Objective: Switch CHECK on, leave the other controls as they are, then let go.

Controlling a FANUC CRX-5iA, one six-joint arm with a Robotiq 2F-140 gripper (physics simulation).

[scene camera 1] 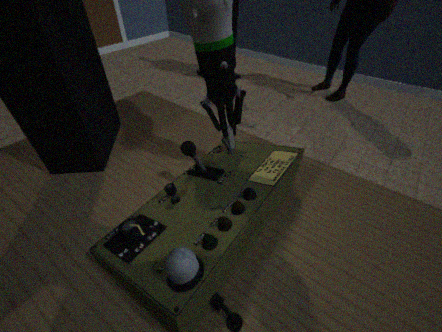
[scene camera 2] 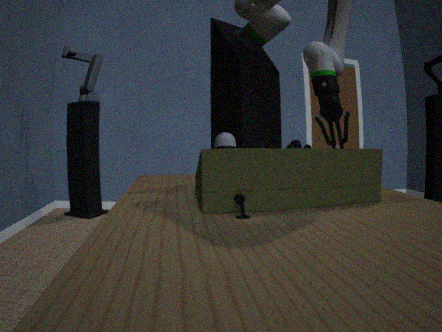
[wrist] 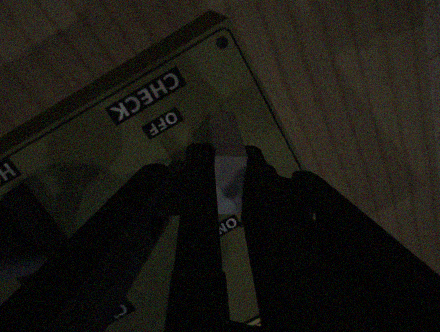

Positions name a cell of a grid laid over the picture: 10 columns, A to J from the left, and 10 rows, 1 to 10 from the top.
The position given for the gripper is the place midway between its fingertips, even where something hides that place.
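A green control box is visible in scene camera 1, the box (scene camera 1: E8), and in the wrist view, the box (wrist: B5). The gripper (scene camera 1: F5) is visible as well; the wrist view also shows the gripper (wrist: F5).
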